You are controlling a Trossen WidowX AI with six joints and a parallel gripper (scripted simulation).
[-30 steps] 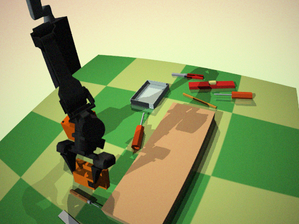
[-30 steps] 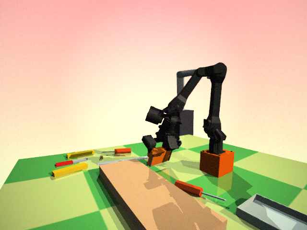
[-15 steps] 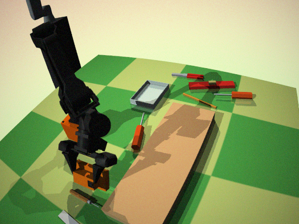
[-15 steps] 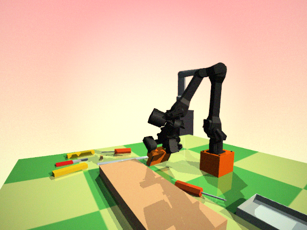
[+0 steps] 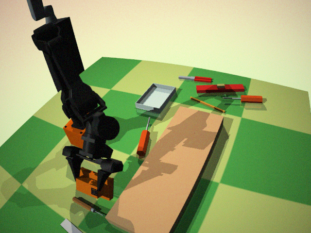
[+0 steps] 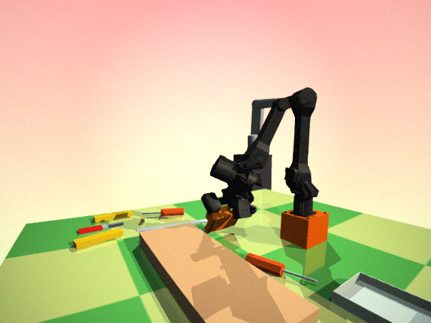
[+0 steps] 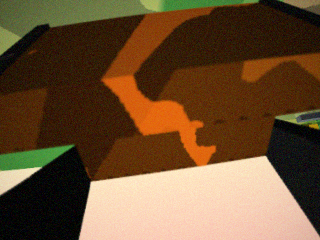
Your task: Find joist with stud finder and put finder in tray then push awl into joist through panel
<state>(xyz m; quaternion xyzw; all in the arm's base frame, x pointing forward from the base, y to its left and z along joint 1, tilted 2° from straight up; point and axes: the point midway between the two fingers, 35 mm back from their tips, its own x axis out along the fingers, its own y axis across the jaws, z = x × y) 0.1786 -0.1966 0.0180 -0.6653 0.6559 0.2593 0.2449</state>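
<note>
Right now my gripper tip is 1 cm short of the orange stud finder and 1 cm above it. From my gripper tip the other things lie so: awl (4 cm to the right, 7 cm below); then grey card (9 cm ahead, 16 cm to the right, 8 cm below); then grey tray (1 cm behind, 53 cm to the left, 7 cm below).
</note>
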